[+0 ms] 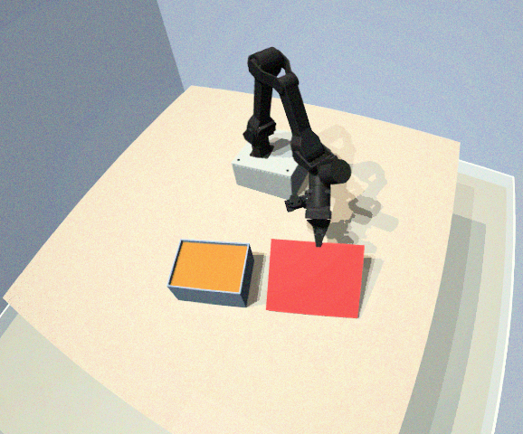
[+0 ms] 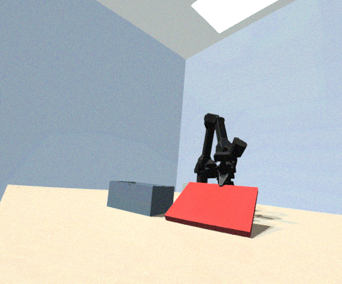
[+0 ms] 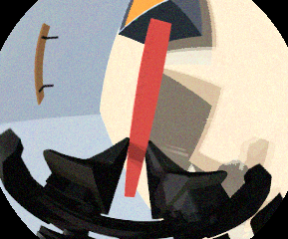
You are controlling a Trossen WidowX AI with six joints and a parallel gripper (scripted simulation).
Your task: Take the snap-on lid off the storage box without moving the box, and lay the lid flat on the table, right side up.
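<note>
Right now the red lid is 7 cm ahead of my gripper tip, 4 cm below it and 1 cm to the left of it. From my gripper tip the other things lie so: storage box: 26 cm to the right, 14 cm ahead, 6 cm below.
</note>
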